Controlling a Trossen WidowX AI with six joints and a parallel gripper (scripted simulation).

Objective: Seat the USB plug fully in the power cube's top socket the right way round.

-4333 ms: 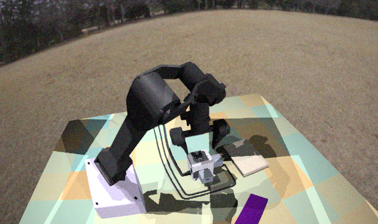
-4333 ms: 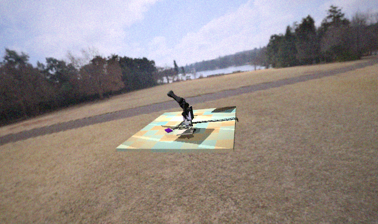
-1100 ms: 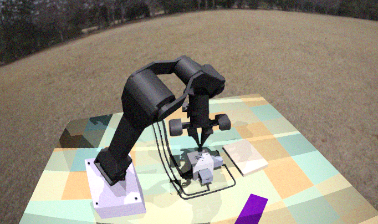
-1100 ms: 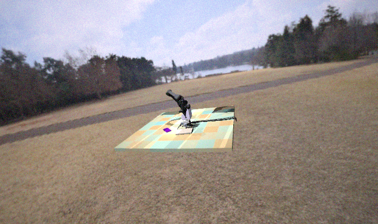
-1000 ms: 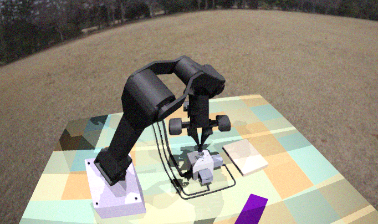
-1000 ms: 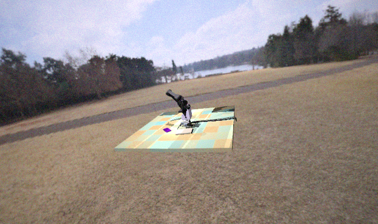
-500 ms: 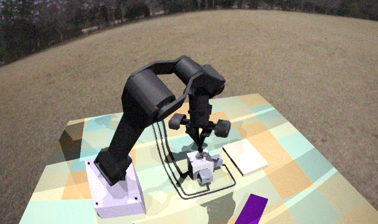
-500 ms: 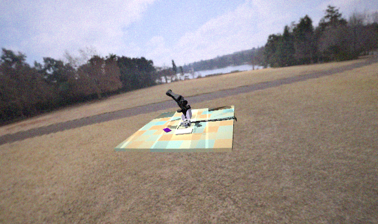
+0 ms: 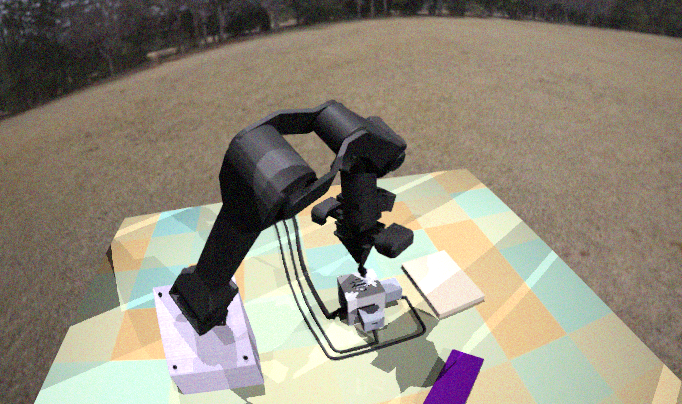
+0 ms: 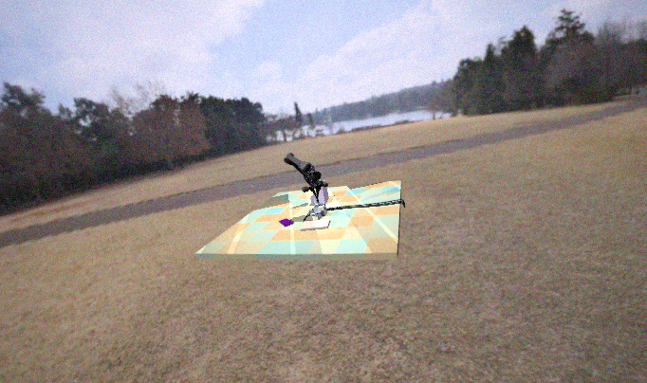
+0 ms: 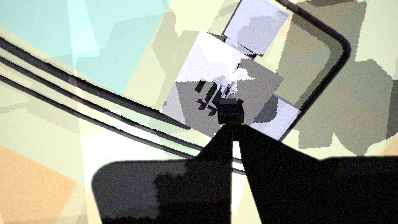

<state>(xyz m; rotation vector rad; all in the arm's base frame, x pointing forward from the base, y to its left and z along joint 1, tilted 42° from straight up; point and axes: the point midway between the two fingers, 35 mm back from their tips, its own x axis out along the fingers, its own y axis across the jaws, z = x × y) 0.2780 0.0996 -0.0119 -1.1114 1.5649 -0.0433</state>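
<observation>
My gripper tip is now 20 mm above the dark USB plug. Round my gripper tip: pale flat pad (200 mm ahead, 130 mm below, 40 mm to the left); purple slab (230 mm to the right, 130 mm below, 130 mm ahead).
</observation>
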